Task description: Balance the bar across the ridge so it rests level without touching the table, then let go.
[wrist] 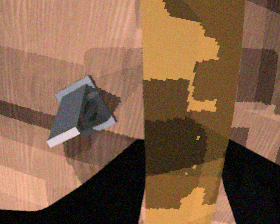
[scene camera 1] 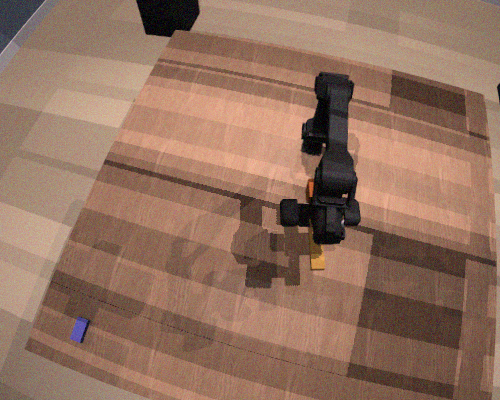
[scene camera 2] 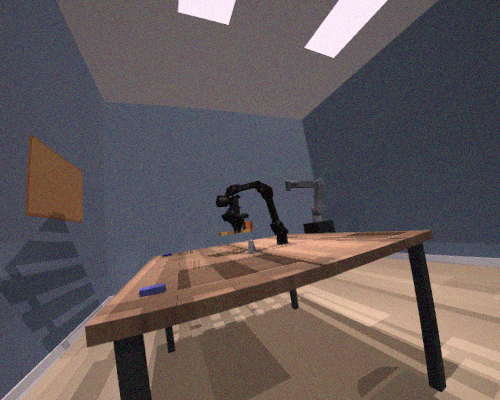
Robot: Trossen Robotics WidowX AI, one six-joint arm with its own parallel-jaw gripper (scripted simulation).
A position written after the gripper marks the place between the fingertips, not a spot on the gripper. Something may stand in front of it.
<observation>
The gripper (scene camera 1: pixel 314 225) holds a bar (wrist: pixel 191 63). Further things: a dark upright piece (wrist: pixel 71 109).
The gripper also shows in the wrist view (wrist: pixel 182 148).
</observation>
